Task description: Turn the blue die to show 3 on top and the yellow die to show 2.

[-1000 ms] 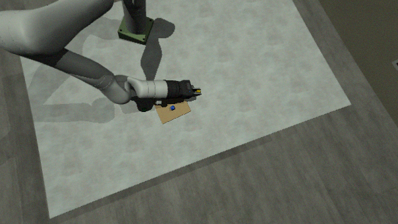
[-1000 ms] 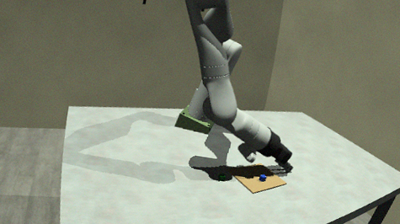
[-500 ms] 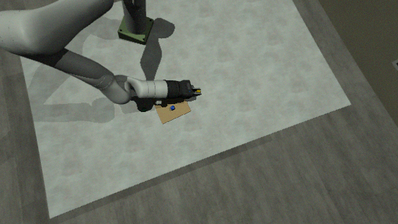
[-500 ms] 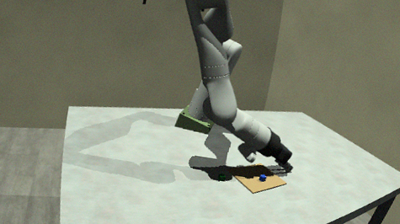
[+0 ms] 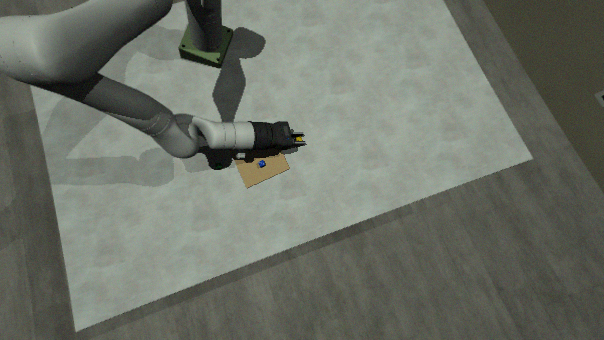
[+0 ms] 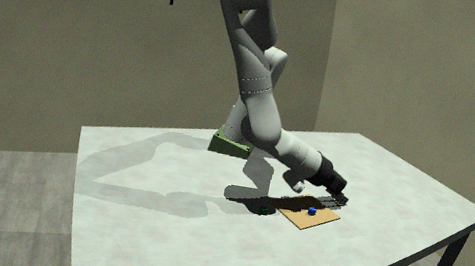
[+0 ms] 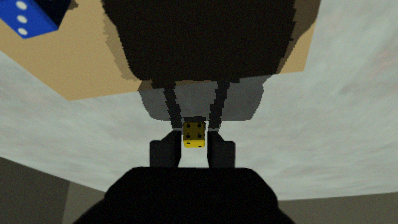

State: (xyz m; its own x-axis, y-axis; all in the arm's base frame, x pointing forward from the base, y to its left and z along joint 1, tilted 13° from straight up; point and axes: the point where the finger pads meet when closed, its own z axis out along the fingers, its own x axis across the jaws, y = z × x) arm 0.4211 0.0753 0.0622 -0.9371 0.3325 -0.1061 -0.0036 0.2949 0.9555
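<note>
Right now the yellow die is 1 cm below my hand. The rest, counted from my hand: tan mat: 13 cm to the right, 2 cm below, 1 cm behind; blue die: 13 cm to the right, 1 cm below, 1 cm ahead; green die: 24 cm to the right, 5 cm behind, 1 cm below.
</note>
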